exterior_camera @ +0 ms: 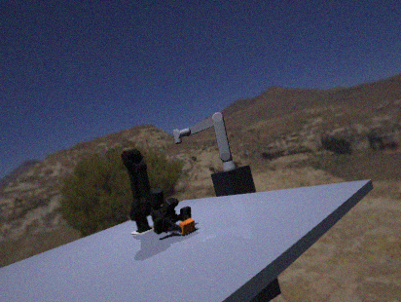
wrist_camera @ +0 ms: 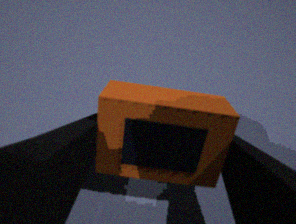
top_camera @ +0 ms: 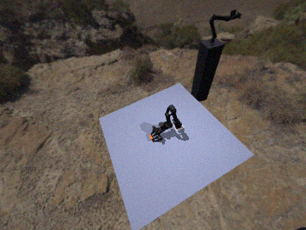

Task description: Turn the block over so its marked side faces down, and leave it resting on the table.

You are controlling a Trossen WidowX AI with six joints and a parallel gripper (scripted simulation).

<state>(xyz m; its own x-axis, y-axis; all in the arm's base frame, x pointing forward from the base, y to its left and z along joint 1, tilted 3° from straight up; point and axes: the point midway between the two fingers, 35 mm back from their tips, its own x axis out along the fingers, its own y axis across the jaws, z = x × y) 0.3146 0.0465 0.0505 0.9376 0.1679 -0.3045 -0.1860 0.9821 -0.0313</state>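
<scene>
Right now my gripper tip is 10 mm past the block.
</scene>
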